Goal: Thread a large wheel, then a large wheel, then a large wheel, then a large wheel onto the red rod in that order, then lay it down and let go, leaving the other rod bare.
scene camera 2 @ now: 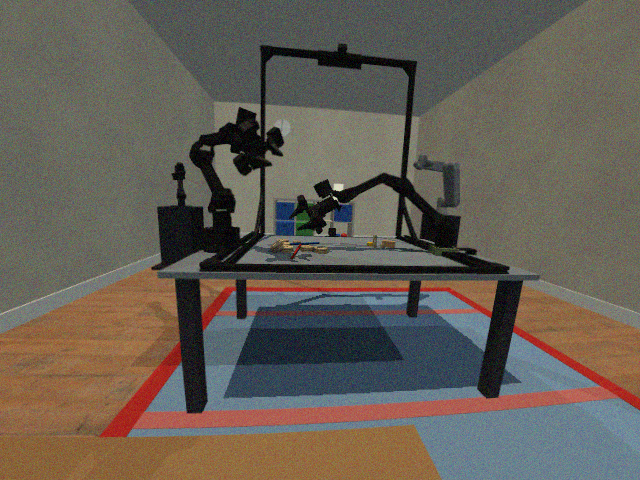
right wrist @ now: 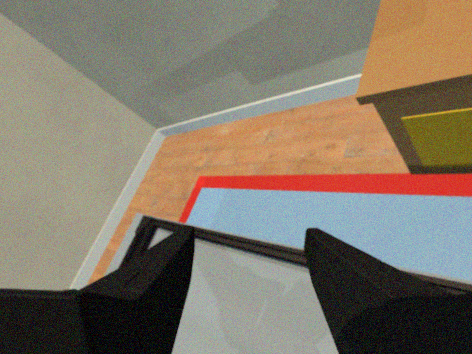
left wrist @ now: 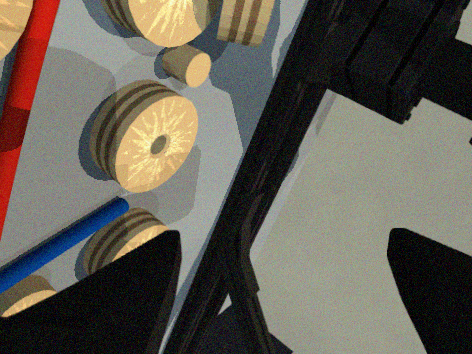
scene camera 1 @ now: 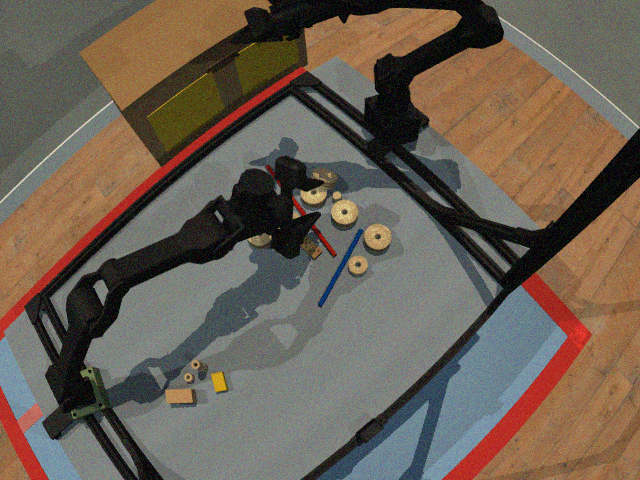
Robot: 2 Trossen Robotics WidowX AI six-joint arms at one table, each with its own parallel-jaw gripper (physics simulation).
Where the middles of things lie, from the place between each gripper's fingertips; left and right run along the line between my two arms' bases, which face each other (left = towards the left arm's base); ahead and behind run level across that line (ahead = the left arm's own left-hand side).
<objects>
Right now the red rod [left wrist: 32, 46] is 220 mm behind my right hand, 70 mm to the left of it and 330 mm below it. From my right hand the other things lie so: blue rod [left wrist: 25, 266] 380 mm behind, 100 mm to the left, 330 mm below.
Right now the red rod is 11 cm below my left hand, 6 cm ahead of it and 2 cm to the left of it. Round my left hand: blue rod (11 cm below, 10 cm behind, 4 cm to the left).
</objects>
